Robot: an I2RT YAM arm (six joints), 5 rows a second.
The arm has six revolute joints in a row. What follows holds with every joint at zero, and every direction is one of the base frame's. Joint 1 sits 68 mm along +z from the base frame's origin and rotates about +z. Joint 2 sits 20 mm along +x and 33.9 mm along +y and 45.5 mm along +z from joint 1 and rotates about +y. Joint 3 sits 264 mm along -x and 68.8 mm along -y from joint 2 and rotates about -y. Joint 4 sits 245 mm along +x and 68.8 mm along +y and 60 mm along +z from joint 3 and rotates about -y. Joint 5 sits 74 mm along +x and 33.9 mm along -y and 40.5 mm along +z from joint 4 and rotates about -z. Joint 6 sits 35.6 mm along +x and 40.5 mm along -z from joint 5 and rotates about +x. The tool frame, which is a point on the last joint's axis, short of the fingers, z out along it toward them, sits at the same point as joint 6; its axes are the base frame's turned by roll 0, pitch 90 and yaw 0 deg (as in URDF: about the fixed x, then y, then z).
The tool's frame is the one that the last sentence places.
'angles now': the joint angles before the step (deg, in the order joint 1, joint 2, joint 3, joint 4, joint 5, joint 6). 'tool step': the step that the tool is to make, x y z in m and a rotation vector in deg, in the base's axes. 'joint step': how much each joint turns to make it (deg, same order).
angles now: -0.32, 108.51, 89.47, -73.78, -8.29, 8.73
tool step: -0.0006, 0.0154, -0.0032, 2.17, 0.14, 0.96
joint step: 2.30, 0.00, -0.78, 0.88, -2.23, 1.25
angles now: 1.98, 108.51, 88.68, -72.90, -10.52, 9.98
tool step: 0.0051, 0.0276, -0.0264, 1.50, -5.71, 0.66
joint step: 4.30, -0.11, -6.28, 12.69, -1.05, 3.72
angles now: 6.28, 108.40, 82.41, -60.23, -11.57, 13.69
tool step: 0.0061, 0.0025, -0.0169, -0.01, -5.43, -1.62
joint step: 0.37, 0.02, -4.21, 10.00, 0.85, 1.94
